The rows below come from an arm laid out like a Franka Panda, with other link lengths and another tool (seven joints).
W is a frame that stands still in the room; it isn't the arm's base.
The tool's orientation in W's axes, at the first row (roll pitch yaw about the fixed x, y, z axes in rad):
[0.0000, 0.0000, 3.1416]
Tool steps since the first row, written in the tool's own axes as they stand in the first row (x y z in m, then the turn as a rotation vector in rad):
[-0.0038, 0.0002, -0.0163, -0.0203, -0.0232, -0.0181]
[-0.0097, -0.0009, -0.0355, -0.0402, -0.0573, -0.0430]
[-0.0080, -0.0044, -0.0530, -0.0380, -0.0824, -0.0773]
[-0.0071, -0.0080, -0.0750, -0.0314, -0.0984, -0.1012]
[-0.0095, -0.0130, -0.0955, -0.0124, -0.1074, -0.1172]
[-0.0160, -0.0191, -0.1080, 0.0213, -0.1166, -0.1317]
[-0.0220, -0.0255, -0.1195, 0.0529, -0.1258, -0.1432]
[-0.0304, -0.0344, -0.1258, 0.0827, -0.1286, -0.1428]
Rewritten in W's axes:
[0.0038, -0.0002, -0.0163, 0.0203, 0.0232, -0.0181]
[0.0097, 0.0009, -0.0355, 0.0402, 0.0573, -0.0430]
[0.0080, 0.0044, -0.0530, 0.0380, 0.0824, -0.0773]
[0.0071, 0.0080, -0.0750, 0.0314, 0.0984, -0.1012]
[0.0095, 0.0130, -0.0955, 0.0124, 0.1074, -0.1172]
[0.0160, 0.0191, -0.1080, -0.0213, 0.1166, -0.1317]
[0.0220, 0.0255, -0.1195, -0.0529, 0.1258, -0.1432]
[0.0304, 0.0344, -0.1258, -0.0827, 0.1286, -0.1428]

